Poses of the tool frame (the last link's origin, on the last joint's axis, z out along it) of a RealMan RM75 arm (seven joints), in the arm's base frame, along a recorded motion.
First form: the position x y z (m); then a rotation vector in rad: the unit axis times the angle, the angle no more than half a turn.
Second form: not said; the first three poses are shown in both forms.
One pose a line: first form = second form
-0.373 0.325 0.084 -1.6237 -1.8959 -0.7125 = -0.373 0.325 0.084 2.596 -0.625 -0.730 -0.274
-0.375 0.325 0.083 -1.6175 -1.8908 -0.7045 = -0.375 0.325 0.083 2.586 -0.625 -0.731 -0.272
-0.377 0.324 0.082 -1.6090 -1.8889 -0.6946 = -0.377 0.324 0.082 2.577 -0.624 -0.733 -0.270
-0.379 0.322 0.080 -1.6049 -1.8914 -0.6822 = -0.379 0.322 0.080 2.573 -0.624 -0.735 -0.265
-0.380 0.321 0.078 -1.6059 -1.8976 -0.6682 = -0.380 0.321 0.078 2.574 -0.624 -0.737 -0.260
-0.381 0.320 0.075 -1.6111 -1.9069 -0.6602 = -0.381 0.320 0.075 2.582 -0.624 -0.738 -0.256
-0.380 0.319 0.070 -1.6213 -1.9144 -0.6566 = -0.380 0.319 0.070 2.593 -0.625 -0.738 -0.253
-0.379 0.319 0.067 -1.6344 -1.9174 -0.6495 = -0.379 0.319 0.067 2.602 -0.628 -0.737 -0.250
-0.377 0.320 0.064 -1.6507 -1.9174 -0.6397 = -0.377 0.320 0.064 2.610 -0.633 -0.735 -0.245
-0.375 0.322 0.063 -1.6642 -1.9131 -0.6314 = -0.375 0.322 0.063 2.613 -0.637 -0.732 -0.242
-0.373 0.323 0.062 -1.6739 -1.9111 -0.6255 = -0.373 0.323 0.062 2.616 -0.640 -0.730 -0.239
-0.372 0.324 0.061 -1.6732 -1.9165 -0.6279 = -0.372 0.324 0.061 2.620 -0.639 -0.731 -0.240
